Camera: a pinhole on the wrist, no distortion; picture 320 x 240 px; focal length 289.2 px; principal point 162.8 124.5 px. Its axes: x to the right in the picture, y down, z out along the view. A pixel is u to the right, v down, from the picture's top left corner.
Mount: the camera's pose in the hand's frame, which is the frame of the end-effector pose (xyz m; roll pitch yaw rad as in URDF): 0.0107 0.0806 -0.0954 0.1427 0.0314 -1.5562
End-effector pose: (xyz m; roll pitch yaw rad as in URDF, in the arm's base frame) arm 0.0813 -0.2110 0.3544 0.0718 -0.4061 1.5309
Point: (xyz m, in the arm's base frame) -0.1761 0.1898 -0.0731
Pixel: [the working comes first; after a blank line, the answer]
In the camera's frame: -0.1352 0.1118 -0.4951

behind the camera
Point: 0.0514 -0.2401 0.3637
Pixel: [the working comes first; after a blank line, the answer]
In the camera's frame: 0.0464 -0.0188 0.1192

275 79
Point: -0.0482 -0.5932 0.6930
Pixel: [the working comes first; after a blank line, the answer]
In the camera's frame: -0.0872 -0.1513 0.5749

119 48
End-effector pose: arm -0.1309 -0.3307 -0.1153 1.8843 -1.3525 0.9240
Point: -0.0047 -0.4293 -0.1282
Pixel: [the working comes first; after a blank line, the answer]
In the camera's frame: 0.0233 0.0113 0.2496

190 138
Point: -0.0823 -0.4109 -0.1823
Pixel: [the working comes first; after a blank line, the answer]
In the camera's frame: 0.0286 -0.0586 0.1835

208 32
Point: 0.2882 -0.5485 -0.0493
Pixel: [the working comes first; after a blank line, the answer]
In the camera's frame: -0.0200 0.1494 0.5416

152 204
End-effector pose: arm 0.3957 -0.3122 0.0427 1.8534 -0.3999 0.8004
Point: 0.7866 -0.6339 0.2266
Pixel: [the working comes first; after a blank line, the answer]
In the camera's frame: -0.2226 0.1764 0.5106

37 224
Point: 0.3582 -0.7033 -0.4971
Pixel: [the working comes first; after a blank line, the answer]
In the camera's frame: 0.3537 -0.4400 0.5156

outside the picture
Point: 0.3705 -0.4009 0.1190
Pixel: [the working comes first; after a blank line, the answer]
In the camera's frame: -0.0337 -0.0394 0.1147

78 25
